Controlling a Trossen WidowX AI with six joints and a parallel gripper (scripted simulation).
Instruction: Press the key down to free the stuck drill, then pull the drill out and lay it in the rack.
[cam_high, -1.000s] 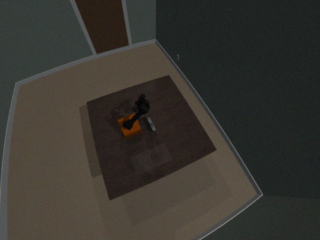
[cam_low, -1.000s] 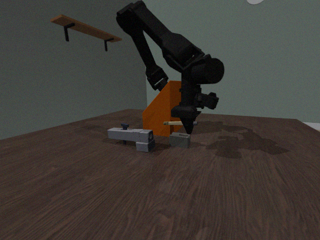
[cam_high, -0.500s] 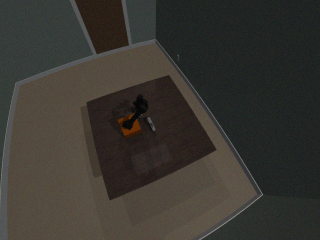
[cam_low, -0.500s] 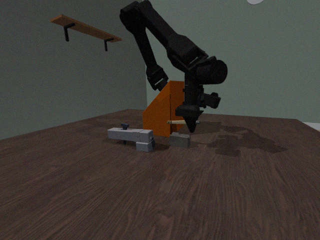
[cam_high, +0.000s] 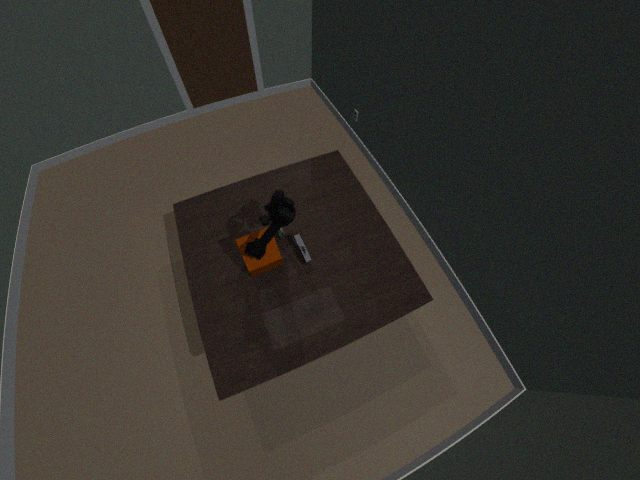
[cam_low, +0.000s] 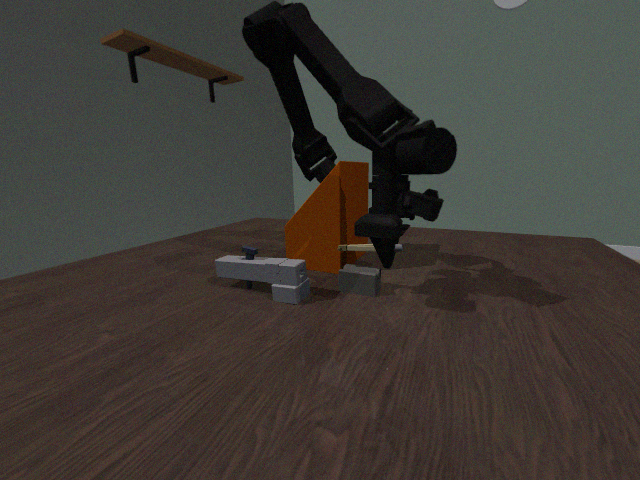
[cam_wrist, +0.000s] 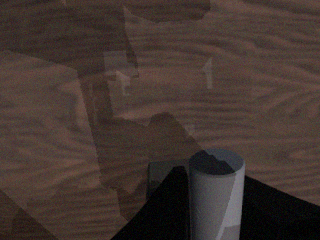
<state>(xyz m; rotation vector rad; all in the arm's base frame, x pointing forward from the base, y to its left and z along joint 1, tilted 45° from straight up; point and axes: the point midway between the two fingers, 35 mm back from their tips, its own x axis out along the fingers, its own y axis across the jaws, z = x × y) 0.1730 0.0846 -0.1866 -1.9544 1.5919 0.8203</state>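
The drill lies 4 cm to the right of my gripper tip, 3 cm above it and 1 cm ahead of it. From my gripper tip the other things lie so: rack (5 cm to the right, 3 cm below, 1 cm ahead); then dark key (23 cm to the right, 11 cm ahead); then grey housing (20 cm to the right, 10 cm ahead, 2 cm below).
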